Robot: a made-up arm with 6 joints.
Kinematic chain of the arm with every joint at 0, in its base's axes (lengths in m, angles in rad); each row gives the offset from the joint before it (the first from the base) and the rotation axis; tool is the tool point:
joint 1: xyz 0 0 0.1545 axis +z
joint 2: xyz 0 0 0 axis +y
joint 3: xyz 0 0 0.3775 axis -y
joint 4: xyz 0 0 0 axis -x
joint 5: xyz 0.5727 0 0 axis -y
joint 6: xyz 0 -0.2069 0 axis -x
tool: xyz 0 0 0
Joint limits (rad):
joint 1: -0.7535..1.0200
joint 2: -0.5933..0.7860
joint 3: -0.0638..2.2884
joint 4: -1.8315..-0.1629
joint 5: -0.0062..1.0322
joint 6: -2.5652..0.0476
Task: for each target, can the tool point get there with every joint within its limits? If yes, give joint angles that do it. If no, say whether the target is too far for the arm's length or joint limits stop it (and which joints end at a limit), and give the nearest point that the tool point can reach.
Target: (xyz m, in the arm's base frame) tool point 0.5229 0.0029 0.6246
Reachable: yes | joints 0.3189 -0.2162 0.1800 -0.6775 0.1347 -0.8738
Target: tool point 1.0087 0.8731 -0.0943
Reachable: no: too far | nearest point 0.6165 0.5336 0.1563 | short by 0.576 m
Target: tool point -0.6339 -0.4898 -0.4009
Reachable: no: joint limits stop it (at a limit: joint 1, joint 2, joint 3) | nearest point 0.2909 -0.4676 -0.1083 | short by 0.970 m
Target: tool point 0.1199 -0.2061 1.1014
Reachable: yes | joints -0.2408 0.2145 1.8383 -0.5934 0.5712 -0.5040
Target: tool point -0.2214 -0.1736 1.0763
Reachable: yes | joints -0.0974 -0.0324 1.9995 -0.3503 0.1925 -0.3147
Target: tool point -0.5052 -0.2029 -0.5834
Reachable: no: joint limits stop it (at a limit: joint 1, joint 2, joint 3) | nearest point 0.3073 -0.4103 -0.1322 | short by 0.952 m
